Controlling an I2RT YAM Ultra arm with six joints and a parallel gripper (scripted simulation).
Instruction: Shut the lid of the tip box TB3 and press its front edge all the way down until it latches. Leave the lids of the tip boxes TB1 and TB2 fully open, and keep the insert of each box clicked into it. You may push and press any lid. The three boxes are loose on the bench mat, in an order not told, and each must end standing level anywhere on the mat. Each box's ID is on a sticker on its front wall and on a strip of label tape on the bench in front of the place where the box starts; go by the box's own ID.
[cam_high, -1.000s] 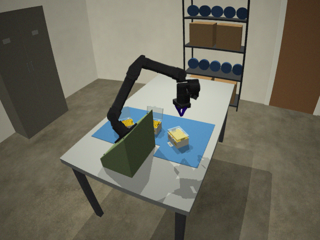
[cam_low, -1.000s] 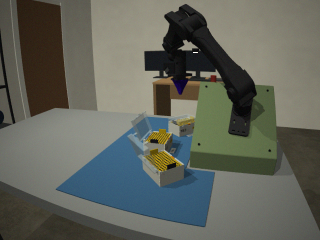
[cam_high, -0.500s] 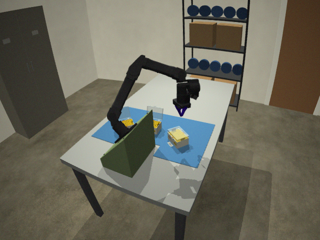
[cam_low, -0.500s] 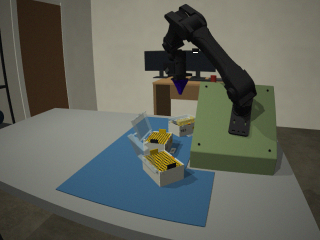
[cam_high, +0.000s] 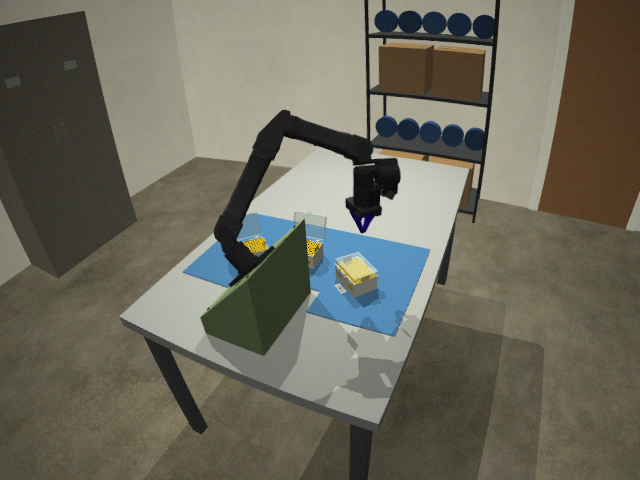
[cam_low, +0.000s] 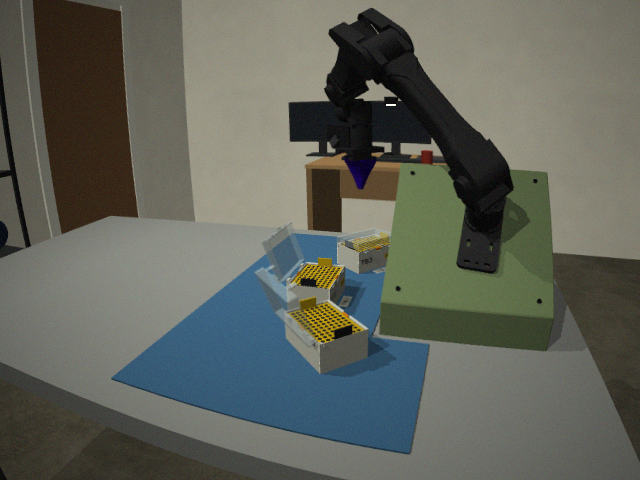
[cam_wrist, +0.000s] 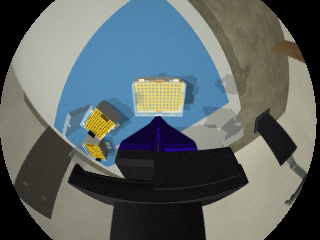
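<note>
My hand is 15 cm above the tip box, 2 cm past it and 1 cm to the right of it. Also, from my hand: lid: 24 cm to the left, 9 cm below, 8 cm ahead.
</note>
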